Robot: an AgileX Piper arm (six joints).
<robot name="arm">
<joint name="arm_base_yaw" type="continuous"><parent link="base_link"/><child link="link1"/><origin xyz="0 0 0.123" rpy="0 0 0"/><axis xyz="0 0 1"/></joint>
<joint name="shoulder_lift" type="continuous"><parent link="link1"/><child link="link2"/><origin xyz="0 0 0" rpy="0 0 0"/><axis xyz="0 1 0"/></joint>
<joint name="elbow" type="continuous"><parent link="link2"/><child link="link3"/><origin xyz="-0.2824 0 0.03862" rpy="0 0 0"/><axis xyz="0 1 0"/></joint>
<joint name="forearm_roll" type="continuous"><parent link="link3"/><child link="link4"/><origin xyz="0.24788 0 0.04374" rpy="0 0 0"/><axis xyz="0.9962 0 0.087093"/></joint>
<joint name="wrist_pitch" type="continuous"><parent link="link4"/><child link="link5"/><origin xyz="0 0 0" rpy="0 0 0"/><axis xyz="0 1 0"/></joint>
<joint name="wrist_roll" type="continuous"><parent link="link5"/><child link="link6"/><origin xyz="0.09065 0 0.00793" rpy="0 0 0"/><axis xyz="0.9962 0 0.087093"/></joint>
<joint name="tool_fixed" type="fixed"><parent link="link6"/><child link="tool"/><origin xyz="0 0 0" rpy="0 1.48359 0"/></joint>
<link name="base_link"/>
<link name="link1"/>
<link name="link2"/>
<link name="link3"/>
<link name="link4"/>
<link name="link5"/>
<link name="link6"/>
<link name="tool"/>
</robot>
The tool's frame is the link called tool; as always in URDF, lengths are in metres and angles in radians. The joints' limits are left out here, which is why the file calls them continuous.
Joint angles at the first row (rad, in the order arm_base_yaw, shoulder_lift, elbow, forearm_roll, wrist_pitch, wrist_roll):
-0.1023 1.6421 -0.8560 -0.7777 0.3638 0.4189
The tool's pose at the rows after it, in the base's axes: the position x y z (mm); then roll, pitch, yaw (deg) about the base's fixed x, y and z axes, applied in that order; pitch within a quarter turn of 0, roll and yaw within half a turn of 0:
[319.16 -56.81 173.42 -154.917 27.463 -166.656]
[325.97 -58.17 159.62 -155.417 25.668 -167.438]
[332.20 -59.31 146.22 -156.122 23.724 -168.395]
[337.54 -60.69 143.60 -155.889 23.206 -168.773]
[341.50 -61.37 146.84 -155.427 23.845 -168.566]
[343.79 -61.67 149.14 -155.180 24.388 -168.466]
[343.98 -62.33 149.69 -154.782 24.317 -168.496]
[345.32 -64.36 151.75 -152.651 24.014 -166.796]
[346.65 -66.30 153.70 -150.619 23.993 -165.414]
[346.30 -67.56 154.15 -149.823 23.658 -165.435]
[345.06 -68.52 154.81 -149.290 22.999 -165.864]
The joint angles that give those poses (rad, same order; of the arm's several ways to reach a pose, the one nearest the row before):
-0.1023 1.6971 -0.8754 -0.8339 0.3630 0.4930
-0.1023 1.7541 -0.8935 -0.8579 0.3653 0.5237
-0.1023 1.8092 -0.9150 -0.8591 0.3727 0.5339
-0.1023 1.8327 -0.9387 -0.8593 0.3855 0.5359
-0.1023 1.8348 -0.9558 -0.8623 0.3887 0.5360
-0.1023 1.8348 -0.9653 -0.8654 0.3887 0.5386
-0.1023 1.8348 -0.9671 -0.8763 0.3947 0.5480
-0.1023 1.8349 -0.9716 -0.9324 0.4046 0.5717
-0.1023 1.8348 -0.9745 -0.9948 0.4121 0.6085
-0.1023 1.8348 -0.9747 -1.0150 0.4247 0.6242
-0.1014 1.8328 -0.9748 -1.0163 0.4444 0.6255

